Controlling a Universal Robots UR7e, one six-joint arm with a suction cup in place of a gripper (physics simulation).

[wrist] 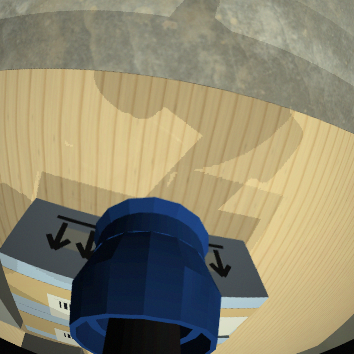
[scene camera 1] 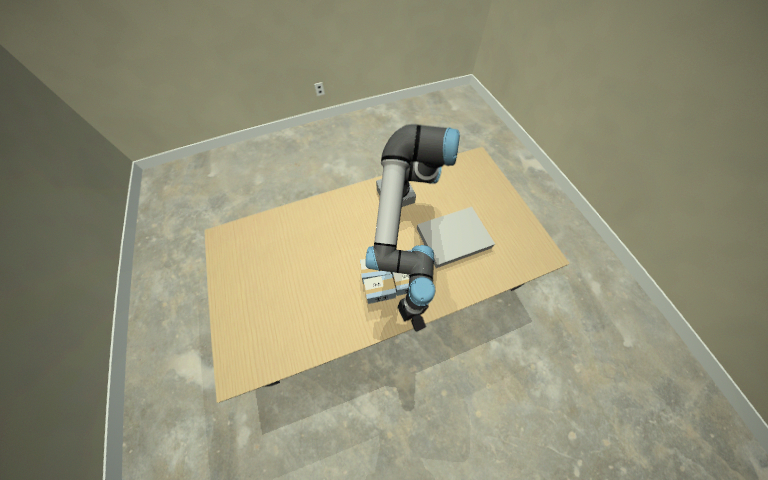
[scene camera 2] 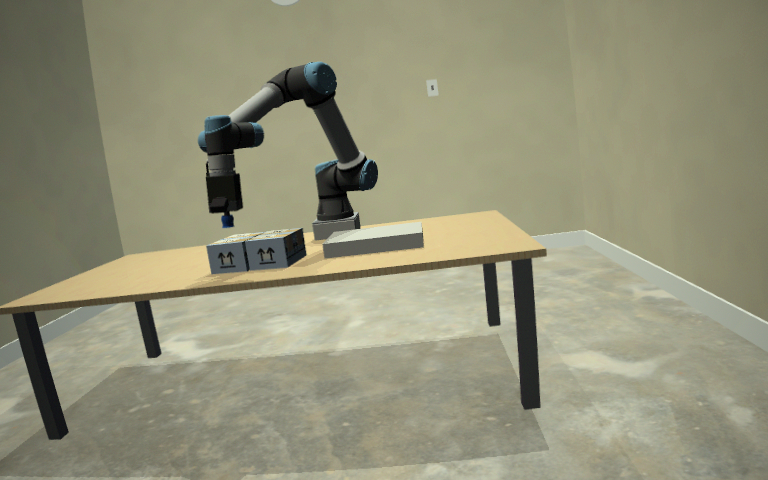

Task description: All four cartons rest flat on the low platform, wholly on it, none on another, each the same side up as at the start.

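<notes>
Four blue-and-tan cartons stand grouped on the table, left of the platform in the scene views. The front left carton and front right carton stand side by side, printed arrows upward. A back left carton shows partly in scene camera 1. A back right carton shows partly in the wrist view; the arm hides it in scene camera 1. The low grey platform bears no carton. My blue suction cup hangs above carton height, holding nothing.
The wooden table carries the cartons and platform. The robot base stands behind the cartons and the platform. The arm reaches forward over the cartons. The table's front edge lies beyond the cartons in the wrist view.
</notes>
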